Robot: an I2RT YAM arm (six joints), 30 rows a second.
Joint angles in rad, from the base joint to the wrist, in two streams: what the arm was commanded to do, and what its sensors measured. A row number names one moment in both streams.
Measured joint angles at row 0:
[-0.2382 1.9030 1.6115 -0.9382 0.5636 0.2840]
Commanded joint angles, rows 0 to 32:
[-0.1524 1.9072 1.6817 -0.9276 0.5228 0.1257]
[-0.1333 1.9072 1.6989 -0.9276 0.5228 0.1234]
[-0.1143 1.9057 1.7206 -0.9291 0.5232 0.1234]
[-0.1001 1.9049 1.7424 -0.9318 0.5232 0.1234]
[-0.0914 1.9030 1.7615 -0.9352 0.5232 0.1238]
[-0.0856 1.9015 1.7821 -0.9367 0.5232 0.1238]
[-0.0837 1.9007 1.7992 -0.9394 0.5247 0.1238]
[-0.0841 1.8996 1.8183 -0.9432 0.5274 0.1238]
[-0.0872 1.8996 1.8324 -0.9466 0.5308 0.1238]
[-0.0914 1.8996 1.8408 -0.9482 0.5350 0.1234]
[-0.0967 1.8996 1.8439 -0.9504 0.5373 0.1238]
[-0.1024 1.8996 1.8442 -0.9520 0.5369 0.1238]
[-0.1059 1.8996 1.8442 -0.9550 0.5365 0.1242]
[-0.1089 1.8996 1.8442 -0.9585 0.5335 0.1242]
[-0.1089 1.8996 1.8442 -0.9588 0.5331 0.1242]
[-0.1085 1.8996 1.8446 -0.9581 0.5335 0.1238]
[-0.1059 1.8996 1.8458 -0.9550 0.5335 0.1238]
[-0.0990 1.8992 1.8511 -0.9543 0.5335 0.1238]
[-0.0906 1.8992 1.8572 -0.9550 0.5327 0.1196]
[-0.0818 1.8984 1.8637 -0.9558 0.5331 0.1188]
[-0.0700 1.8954 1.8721 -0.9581 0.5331 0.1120]
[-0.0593 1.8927 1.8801 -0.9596 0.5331 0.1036]
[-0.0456 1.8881 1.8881 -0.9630 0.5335 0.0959]
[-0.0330 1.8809 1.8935 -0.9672 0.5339 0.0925]
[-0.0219 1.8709 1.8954 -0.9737 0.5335 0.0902]
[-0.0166 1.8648 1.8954 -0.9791 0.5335 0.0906]
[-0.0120 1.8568 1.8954 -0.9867 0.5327 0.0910]
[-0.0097 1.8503 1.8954 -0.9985 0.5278 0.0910]
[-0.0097 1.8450 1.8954 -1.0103 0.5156 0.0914]
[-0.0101 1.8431 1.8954 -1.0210 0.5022 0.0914]
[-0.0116 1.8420 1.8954 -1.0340 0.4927 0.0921]
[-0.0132 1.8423 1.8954 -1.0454 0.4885 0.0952]
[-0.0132 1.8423 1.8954 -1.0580 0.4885 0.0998]
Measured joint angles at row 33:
[-0.0059 1.8771 1.8721 -1.0374 0.5064 0.1040]
